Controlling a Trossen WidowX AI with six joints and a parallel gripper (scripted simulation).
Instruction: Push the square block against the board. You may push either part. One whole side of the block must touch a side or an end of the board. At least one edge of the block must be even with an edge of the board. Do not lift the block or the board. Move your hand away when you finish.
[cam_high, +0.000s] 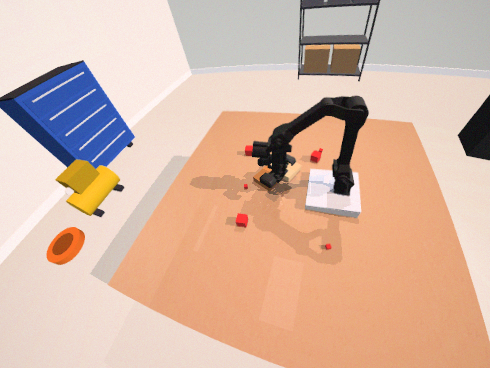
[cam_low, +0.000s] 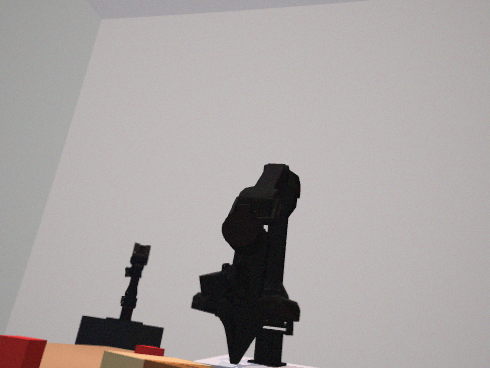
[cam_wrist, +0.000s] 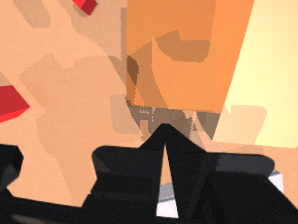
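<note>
The square block lies 6 cm ahead of my gripper tip, 3 cm to the right of it and 3 cm below it. Round my gripper tip: board: 1 cm ahead, 12 cm to the right, 3 cm below.
</note>
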